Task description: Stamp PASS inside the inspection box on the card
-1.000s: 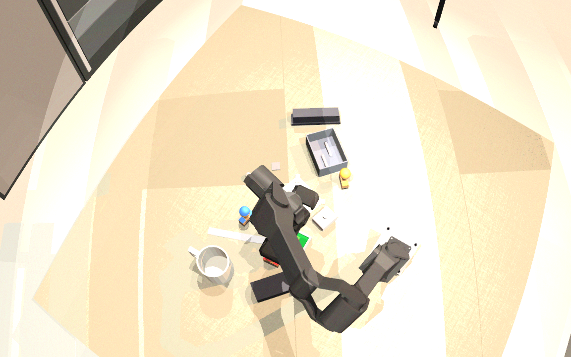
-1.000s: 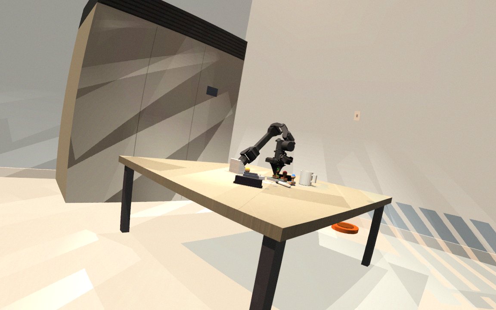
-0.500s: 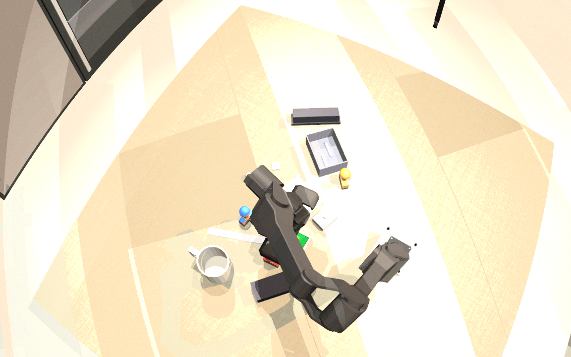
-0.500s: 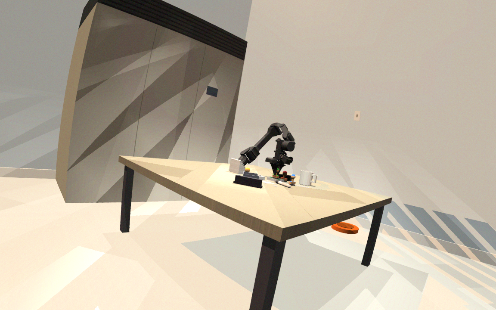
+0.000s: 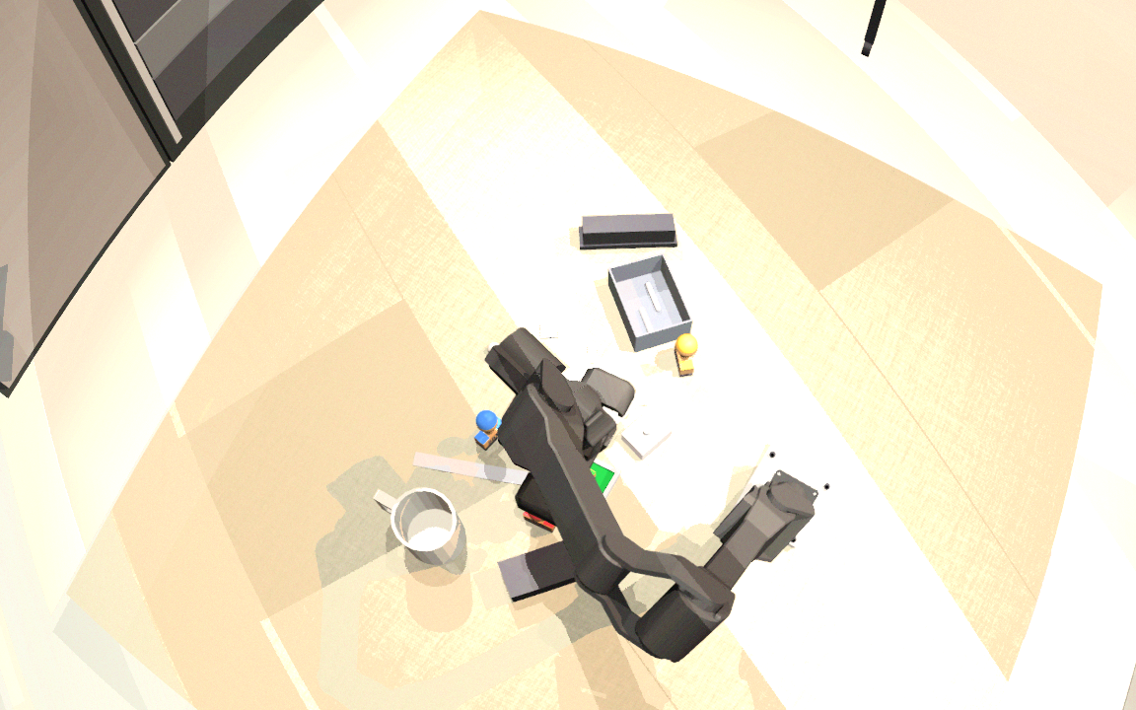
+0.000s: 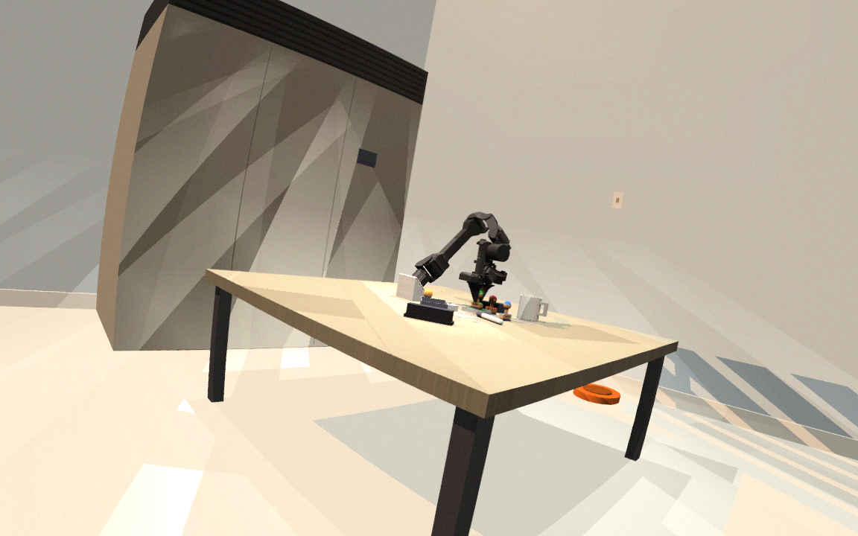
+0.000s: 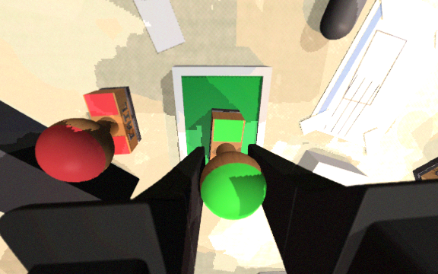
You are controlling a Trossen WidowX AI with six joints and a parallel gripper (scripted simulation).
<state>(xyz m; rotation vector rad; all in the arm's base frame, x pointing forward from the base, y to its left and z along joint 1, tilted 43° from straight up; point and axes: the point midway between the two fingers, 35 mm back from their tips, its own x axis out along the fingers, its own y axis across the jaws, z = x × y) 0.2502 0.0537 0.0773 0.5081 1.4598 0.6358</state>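
Right now the green ink pad is 3 cm below my gripper tip. Round my gripper tip: green stamp (right at my gripper tip); blue stamp (13 cm ahead, 2 cm below, 1 cm to the left); red stamp (7 cm to the left, 2 cm below, 1 cm ahead).
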